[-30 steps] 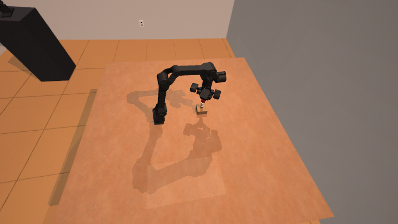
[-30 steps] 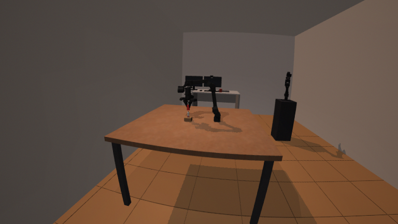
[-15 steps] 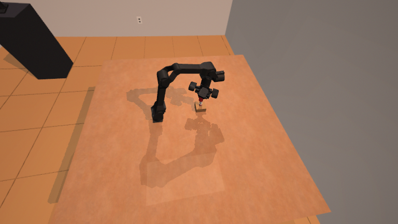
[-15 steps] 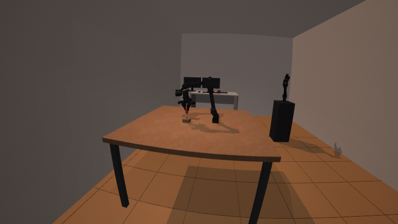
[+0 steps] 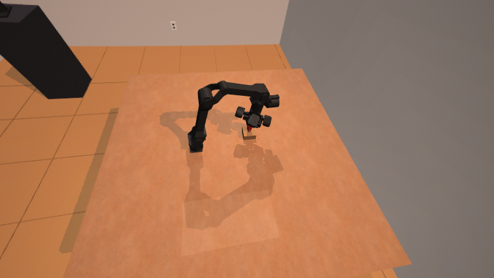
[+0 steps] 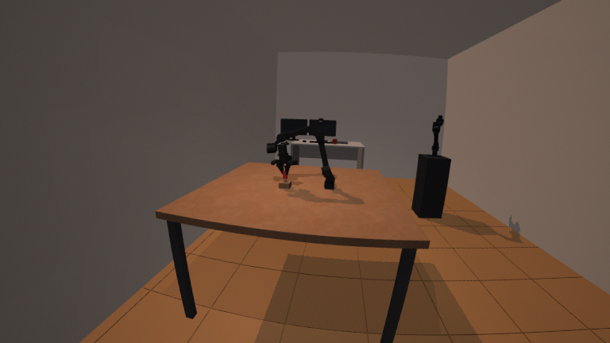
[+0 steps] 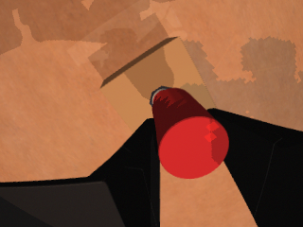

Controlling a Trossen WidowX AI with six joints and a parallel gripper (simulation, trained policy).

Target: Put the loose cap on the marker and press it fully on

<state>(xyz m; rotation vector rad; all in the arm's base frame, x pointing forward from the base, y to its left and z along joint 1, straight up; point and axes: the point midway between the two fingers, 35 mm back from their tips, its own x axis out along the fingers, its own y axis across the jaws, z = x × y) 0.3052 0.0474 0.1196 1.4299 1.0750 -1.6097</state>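
The red cap lies right at my gripper tip. The rest, counted from my gripper tip: tan holder block: 70 mm below.
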